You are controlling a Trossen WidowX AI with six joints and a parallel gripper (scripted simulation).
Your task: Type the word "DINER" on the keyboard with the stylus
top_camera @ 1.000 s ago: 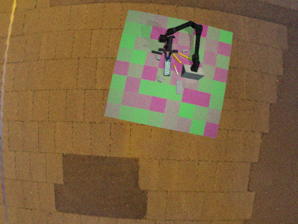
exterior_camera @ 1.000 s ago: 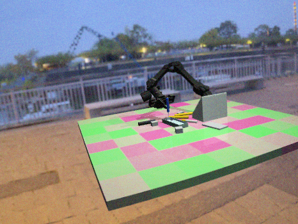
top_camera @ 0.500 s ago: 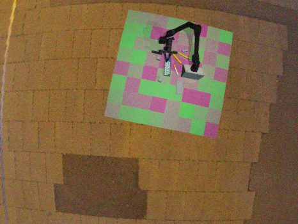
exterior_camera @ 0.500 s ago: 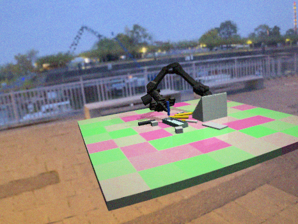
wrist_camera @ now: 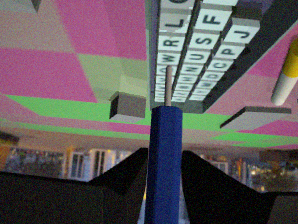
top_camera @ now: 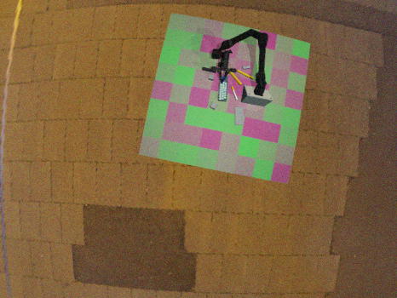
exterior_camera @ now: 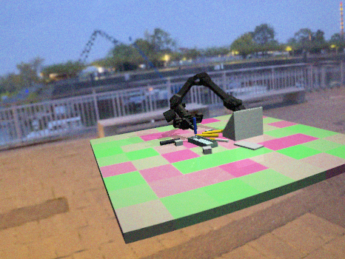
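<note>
Now: the white pen 120 mm behind my gripper tip, 30 mm to the left of it and 80 mm below it. Round my gripper tip: blue stylus (10 mm below); flat grey slab (200 mm behind, 220 mm to the left, 80 mm below); black bar (120 mm ahead, 110 mm to the right, 70 mm below).
</note>
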